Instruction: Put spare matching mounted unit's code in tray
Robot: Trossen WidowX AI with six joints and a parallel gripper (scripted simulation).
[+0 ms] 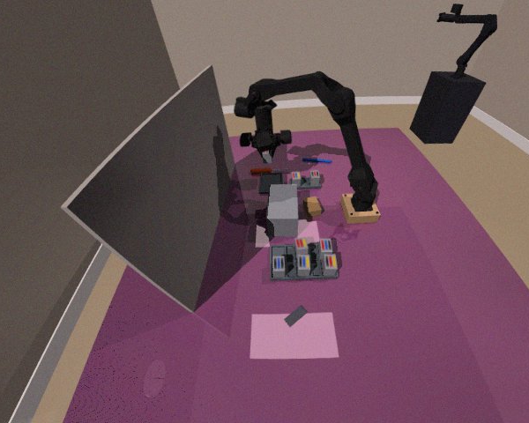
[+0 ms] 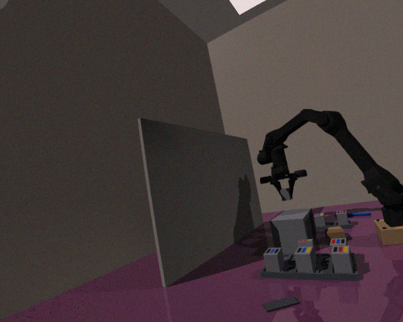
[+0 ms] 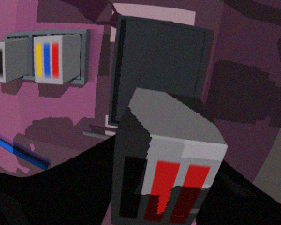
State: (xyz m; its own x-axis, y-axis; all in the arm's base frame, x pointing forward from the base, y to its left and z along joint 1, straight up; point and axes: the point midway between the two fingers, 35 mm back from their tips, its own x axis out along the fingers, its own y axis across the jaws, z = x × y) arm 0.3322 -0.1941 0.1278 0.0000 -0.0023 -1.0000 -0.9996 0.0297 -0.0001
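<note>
My gripper tip is now 1 cm past the dark grey tray and 13 cm above it. The rest, counted from my gripper tip: grey spare 2 cm above; then small brown box 16 cm behind, 17 cm to the left, 12 cm below; then mounted unit 5 cm behind, 22 cm to the left, 8 cm below.
</note>
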